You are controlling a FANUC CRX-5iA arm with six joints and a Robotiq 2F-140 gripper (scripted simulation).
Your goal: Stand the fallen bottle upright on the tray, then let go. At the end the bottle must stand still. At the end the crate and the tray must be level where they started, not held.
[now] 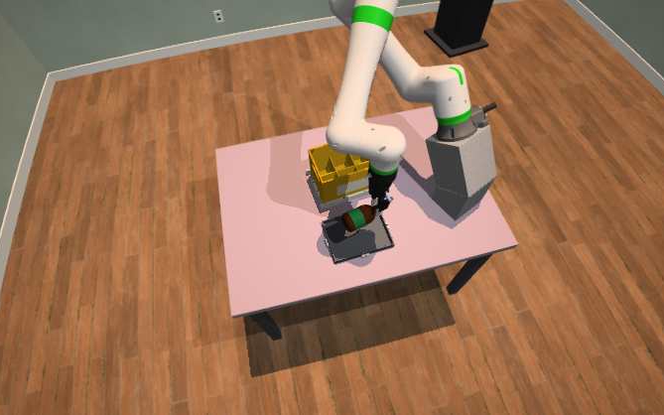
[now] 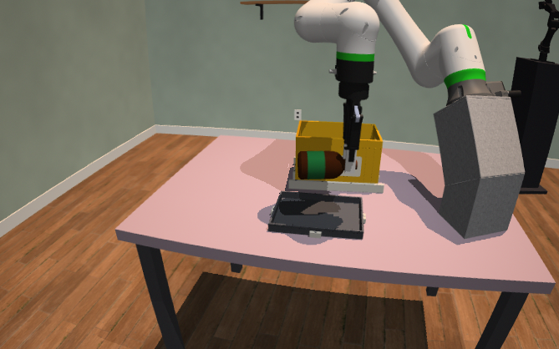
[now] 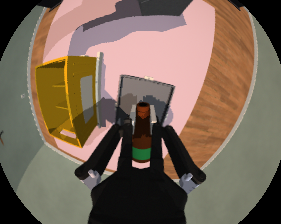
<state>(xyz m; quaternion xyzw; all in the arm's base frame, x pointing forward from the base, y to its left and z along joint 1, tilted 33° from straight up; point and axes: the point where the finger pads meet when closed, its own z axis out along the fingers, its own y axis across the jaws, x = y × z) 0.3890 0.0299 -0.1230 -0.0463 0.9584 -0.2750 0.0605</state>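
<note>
The bottle lies 60 mm ahead of my hand and 20 mm below it. The rest, counted from my hand: yellow crate: 270 mm to the right, 100 mm below; tray: 170 mm below, 70 mm ahead.
</note>
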